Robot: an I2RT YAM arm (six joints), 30 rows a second.
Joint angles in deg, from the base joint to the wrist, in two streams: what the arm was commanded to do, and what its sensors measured. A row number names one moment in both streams.
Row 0, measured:
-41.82, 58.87, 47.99, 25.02, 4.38, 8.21
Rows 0 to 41, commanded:
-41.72, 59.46, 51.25, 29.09, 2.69, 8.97
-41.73, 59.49, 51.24, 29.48, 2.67, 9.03
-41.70, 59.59, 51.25, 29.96, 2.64, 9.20
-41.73, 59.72, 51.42, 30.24, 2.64, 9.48
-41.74, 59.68, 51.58, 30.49, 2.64, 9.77
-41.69, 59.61, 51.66, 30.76, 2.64, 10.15
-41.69, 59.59, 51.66, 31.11, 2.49, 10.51
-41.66, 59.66, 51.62, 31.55, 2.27, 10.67
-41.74, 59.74, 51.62, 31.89, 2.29, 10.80
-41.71, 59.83, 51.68, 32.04, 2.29, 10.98
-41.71, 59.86, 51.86, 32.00, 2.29, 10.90
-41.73, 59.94, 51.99, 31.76, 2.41, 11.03
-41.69, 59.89, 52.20, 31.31, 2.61, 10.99
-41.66, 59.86, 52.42, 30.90, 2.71, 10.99
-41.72, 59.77, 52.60, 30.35, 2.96, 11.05
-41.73, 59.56, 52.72, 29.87, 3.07, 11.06
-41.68, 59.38, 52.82, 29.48, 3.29, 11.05
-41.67, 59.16, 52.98, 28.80, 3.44, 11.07
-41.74, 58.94, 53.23, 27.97, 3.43, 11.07
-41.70, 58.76, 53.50, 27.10, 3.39, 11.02
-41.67, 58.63, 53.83, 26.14, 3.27, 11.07
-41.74, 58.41, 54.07, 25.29, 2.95, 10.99
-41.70, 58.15, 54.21, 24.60, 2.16, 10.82
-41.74, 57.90, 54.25, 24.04, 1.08, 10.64
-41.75, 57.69, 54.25, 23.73, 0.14, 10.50
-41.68, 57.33, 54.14, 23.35, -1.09, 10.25
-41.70, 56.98, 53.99, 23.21, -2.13, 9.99
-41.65, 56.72, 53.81, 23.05, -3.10, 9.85
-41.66, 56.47, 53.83, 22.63, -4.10, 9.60
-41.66, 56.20, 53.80, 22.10, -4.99, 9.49
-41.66, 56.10, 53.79, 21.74, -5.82, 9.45
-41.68, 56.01, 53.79, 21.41, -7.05, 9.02
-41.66, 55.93, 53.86, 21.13, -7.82, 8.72
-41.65, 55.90, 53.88, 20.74, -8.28, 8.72
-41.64, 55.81, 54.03, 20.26, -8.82, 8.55
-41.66, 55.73, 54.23, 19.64, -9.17, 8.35
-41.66, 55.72, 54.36, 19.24, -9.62, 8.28
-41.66, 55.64, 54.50, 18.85, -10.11, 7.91
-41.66, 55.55, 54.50, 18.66, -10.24, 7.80
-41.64, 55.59, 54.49, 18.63, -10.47, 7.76
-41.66, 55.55, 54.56, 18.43, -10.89, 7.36
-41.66, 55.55, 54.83, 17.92, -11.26, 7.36
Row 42, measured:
-42.37, 57.08, 51.20, 16.62, -7.25, 8.40
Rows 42 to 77, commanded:
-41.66, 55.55, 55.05, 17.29, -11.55, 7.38
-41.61, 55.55, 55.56, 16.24, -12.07, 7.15
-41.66, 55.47, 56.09, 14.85, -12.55, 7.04
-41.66, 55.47, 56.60, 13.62, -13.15, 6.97
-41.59, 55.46, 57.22, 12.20, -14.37, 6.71
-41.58, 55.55, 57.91, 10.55, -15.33, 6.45
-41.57, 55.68, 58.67, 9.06, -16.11, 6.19
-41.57, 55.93, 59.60, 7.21, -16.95, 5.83
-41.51, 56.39, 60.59, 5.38, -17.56, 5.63
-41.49, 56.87, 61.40, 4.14, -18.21, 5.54
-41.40, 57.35, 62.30, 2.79, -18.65, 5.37
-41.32, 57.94, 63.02, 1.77, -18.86, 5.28
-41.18, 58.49, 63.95, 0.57, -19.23, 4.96
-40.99, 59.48, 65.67, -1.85, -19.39, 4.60
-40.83, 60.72, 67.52, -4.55, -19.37, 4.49
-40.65, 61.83, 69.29, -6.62, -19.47, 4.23
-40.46, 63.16, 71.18, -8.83, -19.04, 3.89
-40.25, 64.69, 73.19, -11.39, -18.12, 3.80
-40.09, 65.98, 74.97, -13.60, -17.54, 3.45
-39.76, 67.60, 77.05, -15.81, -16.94, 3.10
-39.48, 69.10, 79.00, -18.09, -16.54, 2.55
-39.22, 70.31, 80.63, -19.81, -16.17, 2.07
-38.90, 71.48, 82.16, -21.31, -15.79, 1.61
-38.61, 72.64, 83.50, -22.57, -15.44, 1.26
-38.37, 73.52, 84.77, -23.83, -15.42, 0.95
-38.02, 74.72, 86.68, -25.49, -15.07, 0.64
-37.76, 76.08, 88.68, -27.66, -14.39, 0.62
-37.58, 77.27, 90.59, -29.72, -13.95, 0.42
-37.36, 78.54, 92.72, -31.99, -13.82, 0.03
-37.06, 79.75, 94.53, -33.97, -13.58, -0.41
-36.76, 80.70, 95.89, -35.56, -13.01, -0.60
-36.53, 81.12, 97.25, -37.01, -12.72, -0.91
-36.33, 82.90, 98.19, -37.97, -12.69, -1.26
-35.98, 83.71, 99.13, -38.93, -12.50, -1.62
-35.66, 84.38, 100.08, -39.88, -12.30, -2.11
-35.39, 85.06, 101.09, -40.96, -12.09, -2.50
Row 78, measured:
-36.38, 84.44, 96.64, -37.58, -12.99, -0.10
